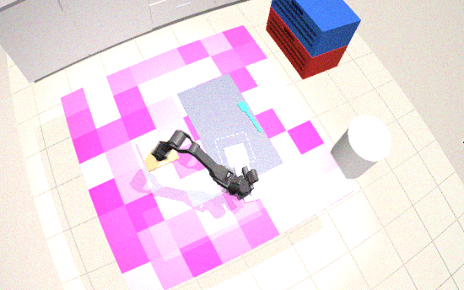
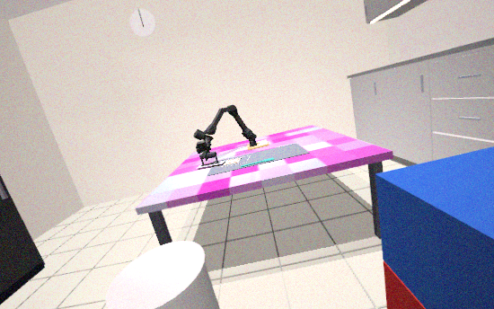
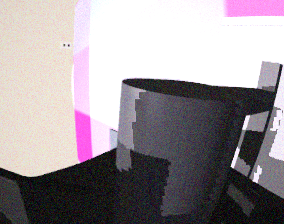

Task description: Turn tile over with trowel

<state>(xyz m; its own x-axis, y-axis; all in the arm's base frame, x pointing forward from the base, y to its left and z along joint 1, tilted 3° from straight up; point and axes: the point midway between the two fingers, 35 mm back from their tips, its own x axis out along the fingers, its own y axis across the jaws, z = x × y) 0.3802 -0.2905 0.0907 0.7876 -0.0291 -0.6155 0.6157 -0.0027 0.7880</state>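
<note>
The teal trowel is 400 mm to the left of my gripper tip, 120 mm ahead of it and 60 mm below it. Also, from my gripper tip: white tile (180 mm to the left, 60 mm below, 20 mm behind).
</note>
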